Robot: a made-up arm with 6 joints. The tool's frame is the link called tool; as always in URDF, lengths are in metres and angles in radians. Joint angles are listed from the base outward.
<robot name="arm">
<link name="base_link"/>
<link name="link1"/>
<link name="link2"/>
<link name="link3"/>
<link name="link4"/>
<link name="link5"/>
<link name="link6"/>
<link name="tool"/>
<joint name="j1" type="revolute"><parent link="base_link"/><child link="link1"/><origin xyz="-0.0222 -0.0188 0.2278"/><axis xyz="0 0 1"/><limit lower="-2.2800" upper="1.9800"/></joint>
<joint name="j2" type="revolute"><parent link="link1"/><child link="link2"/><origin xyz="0.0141 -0.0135 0.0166"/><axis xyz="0.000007 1 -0.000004"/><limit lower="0.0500" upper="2.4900"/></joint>
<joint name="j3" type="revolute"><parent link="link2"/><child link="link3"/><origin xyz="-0.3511 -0.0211 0.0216"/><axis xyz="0.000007 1 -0.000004"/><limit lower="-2.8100" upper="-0.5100"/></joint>
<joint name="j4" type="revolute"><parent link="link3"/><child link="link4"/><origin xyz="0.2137 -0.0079 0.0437"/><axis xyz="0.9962 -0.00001 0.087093"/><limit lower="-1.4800" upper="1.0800"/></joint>
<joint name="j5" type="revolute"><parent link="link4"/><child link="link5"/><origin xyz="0.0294 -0.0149 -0.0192"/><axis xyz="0.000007 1 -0.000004"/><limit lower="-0.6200" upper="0.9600"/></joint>
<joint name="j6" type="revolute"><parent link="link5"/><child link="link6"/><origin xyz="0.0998 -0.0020 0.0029"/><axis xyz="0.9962 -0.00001 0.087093"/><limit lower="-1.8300" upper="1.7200"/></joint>
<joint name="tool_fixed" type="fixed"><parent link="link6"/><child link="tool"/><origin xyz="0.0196 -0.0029 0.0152" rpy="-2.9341 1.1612 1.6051"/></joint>
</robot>
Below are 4 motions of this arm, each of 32 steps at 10 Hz.
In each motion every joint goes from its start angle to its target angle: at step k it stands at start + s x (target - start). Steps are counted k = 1, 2, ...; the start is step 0. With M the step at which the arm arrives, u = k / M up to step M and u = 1 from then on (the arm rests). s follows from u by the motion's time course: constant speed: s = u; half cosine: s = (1 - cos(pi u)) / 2; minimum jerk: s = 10 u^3 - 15 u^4 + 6 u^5.
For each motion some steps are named. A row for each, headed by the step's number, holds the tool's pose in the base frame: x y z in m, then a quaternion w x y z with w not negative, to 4 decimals.
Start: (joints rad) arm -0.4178 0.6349 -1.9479 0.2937 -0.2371 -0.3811
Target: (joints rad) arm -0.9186 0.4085 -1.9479 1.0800 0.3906 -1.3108
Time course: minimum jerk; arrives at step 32
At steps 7, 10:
7: -0.2563 0.0307 0.8268 0.6042 0.7933 -0.0416 -0.0627
10: -0.2560 0.0497 0.8214 0.5992 0.7924 -0.0538 -0.1004

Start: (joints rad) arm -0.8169 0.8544 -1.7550 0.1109 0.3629 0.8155
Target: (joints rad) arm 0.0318 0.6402 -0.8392 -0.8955 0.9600 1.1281
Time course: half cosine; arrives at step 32
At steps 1, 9, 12, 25, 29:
1: -0.0474 -0.0856 0.7985 0.2362 0.8976 0.3683 -0.0534
9: -0.0256 -0.1138 0.7496 0.1457 0.8918 0.4100 -0.1244
12: -0.0115 -0.1289 0.7135 0.0892 0.8792 0.4320 -0.1801
25: 0.0296 -0.1687 0.5574 0.0506 -0.7683 -0.4357 0.4662
29: 0.0337 -0.1728 0.5372 0.0498 -0.7485 -0.4214 0.5097

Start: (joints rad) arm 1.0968 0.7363 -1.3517 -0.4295 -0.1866 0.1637
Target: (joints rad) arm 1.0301 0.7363 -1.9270 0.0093 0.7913 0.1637
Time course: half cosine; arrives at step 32
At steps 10, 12, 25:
10: 0.0407 -0.0479 0.7755 0.5857 0.4459 0.6743 0.0585
12: 0.0400 -0.0548 0.7799 0.5686 0.4436 0.6912 0.0461
25: 0.0113 -0.0961 0.7936 0.4804 0.3728 0.7937 -0.0165

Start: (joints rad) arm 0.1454 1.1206 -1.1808 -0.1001 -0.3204 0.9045
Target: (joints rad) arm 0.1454 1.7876 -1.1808 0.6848 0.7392 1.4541
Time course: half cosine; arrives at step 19
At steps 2, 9, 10, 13, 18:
2: 0.2237 -0.0543 0.6585 0.1902 0.6371 0.7461 -0.0356
9: 0.3220 -0.0294 0.5121 0.2656 -0.5794 -0.7629 0.1087
10: 0.3302 -0.0215 0.4832 0.3498 -0.5584 -0.7427 0.1190
13: 0.3382 0.0052 0.4089 0.5692 -0.4847 -0.6490 0.1410
18: 0.3312 0.0342 0.3531 0.7427 -0.3969 -0.5175 0.1520

